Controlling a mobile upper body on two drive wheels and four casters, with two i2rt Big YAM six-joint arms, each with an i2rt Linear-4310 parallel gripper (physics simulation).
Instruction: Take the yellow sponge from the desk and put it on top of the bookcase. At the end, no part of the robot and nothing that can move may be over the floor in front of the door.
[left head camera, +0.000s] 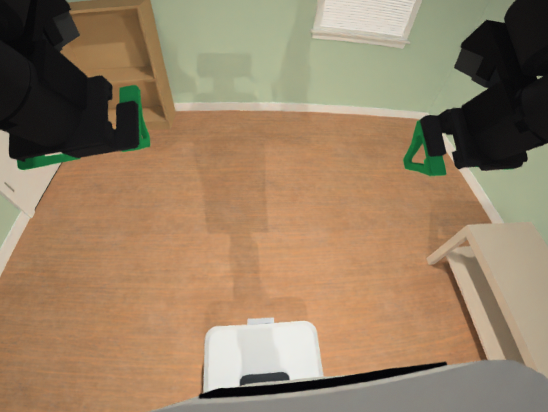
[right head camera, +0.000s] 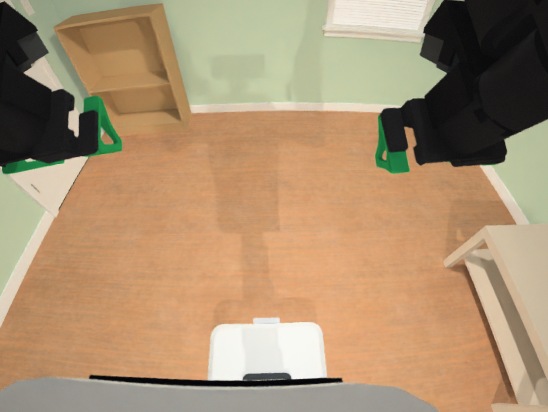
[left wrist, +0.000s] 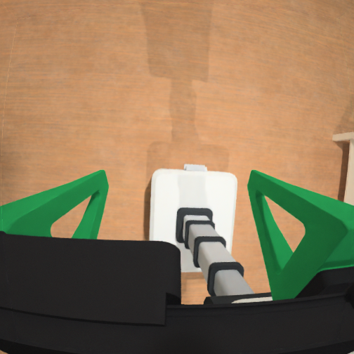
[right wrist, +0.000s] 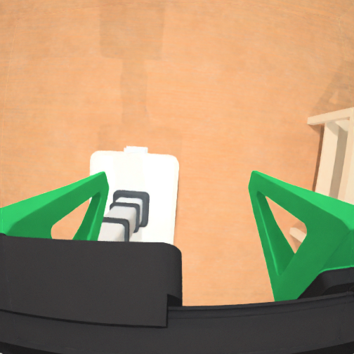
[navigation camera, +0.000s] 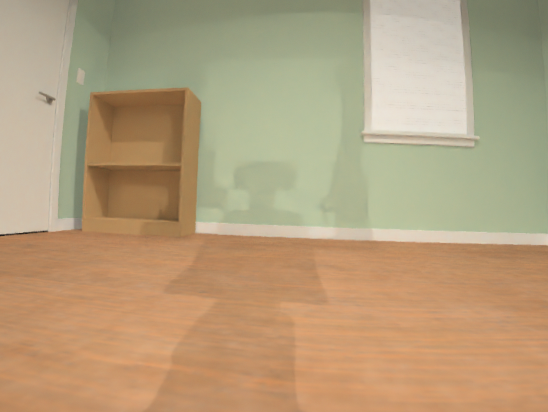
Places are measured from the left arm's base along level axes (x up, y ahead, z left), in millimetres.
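Where they show: left gripper, between the fingertips: (left head camera: 113, 147) (right head camera: 91, 152); right gripper, between the fingertips: (left head camera: 432, 162) (right head camera: 409, 158).
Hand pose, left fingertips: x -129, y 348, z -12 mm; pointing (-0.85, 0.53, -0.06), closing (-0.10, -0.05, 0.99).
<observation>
After its pixels a point has its place.
The wooden bookcase (left head camera: 159, 75) @(x -901, y 2195, z 544 mm) (right head camera: 175, 75) @(x -894, y 2252, z 544 mm) (navigation camera: 190, 165) @(x -892, y 2248, z 544 mm) stands against the green wall at the far left, with two open compartments. The white door (left head camera: 30, 182) @(x -1248, y 1345, z 1488 mm) (right head camera: 62, 182) @(x -1304, y 1409, z 1488 mm) (navigation camera: 25, 125) @(x -716, y 1742, z 1482 mm) is to its left. The yellow sponge and the desk do not show in these views. My left gripper (left head camera: 85, 154) (right head camera: 62, 159) (left wrist: 177, 177) is open and empty, held high over the floor. In the left head camera it overlaps the bookcase in the picture. My right gripper (left head camera: 472, 169) (right head camera: 445, 167) (right wrist: 178, 178) is open and empty, also high over the floor.
A low beige table (left head camera: 520, 270) @(x -960, y 376, z -1623 mm) (right head camera: 522, 260) @(x -960, y 468, z -1538 mm) (right wrist: 332, 117) stands at the right, with a lower shelf. My white base (left head camera: 295, 350) @(x -1150, y 189, z -371 mm) (right head camera: 300, 350) @(x -1150, y 194, z -375 mm) (left wrist: 167, 195) is at the bottom centre. A window (left head camera: 367, 20) @(x -464, y 2413, z -1208 mm) (navigation camera: 415, 65) @(x -9, y 2413, z -1169 mm) is in the far wall, right of the bookcase.
</observation>
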